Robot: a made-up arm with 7 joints.
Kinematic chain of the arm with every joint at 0, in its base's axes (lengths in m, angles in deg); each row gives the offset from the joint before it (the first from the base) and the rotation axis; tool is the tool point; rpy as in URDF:
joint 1: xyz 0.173 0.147 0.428 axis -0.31 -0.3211 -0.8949
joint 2: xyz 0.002 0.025 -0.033 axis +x
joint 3: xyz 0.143 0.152 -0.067 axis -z
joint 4: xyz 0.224 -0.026 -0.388 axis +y
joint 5: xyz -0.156 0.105 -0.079 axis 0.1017 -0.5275 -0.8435
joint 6: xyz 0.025 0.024 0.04 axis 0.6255 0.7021 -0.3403
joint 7: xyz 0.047 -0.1 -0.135 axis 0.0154 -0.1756 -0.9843
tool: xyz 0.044 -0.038 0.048 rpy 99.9 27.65 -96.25
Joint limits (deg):
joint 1: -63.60..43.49
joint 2: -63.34..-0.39
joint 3: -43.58..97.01
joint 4: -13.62..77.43
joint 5: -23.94..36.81
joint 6: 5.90..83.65
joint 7: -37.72..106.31
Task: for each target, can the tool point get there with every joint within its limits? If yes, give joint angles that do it. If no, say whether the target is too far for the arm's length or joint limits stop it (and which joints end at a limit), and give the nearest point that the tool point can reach.
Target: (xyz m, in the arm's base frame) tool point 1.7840 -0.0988 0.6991
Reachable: no: too far | nearest point 0.6036 0.0733 0.2025 | short by 1.292 m
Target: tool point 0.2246 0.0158 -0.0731
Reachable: yes | joints -11.18 -45.21 -26.36 41.85 23.00 61.71 47.64
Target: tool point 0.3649 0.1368 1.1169
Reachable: no: joint limits stop it (at a limit: joint 1, joint 2, joint 3, joint 4, joint 5, joint 6, joint 7) | nearest point 0.2654 -0.1200 0.3449 | short by 0.820 m
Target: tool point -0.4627 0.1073 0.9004
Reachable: no: joint limits stop it (at a limit: joint 1, joint 2, joint 3, joint 4, joint 6, joint 7) | nearest point -0.1617 0.4059 0.3043 | short by 0.731 m
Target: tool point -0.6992 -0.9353 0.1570
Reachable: no: too far | nearest point -0.0432 -0.4847 0.2336 | short by 0.800 m
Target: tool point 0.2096 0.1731 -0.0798
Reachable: yes | joints -50.25 -54.48 24.27 55.70 -13.37 63.36 -15.90
